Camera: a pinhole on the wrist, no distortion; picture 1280 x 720 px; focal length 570.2 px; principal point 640.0 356.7 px. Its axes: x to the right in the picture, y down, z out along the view. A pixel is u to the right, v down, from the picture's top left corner.
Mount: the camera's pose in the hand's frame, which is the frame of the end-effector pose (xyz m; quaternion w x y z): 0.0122 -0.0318 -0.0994 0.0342 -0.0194 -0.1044 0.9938
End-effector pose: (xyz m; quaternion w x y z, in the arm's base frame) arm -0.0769 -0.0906 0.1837 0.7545 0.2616 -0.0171 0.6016
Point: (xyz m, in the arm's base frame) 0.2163 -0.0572 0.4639
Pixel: 347.4 392.0
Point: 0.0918 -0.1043 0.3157
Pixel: 472.5 384.5
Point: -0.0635 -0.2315 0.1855
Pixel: 1084.1 267.0
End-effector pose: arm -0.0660 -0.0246 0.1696 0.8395 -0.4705 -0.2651 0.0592
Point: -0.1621 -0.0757 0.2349
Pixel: 933.7 508.5
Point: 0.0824 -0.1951 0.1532
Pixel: behind the camera
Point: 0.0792 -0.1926 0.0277
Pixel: behind the camera
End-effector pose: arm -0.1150 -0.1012 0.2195 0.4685 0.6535 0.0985 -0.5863
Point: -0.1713 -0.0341 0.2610
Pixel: 1138.1 401.6
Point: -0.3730 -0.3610 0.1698
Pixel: 538.0 264.1
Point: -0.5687 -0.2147 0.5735
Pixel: 1036.9 306.7
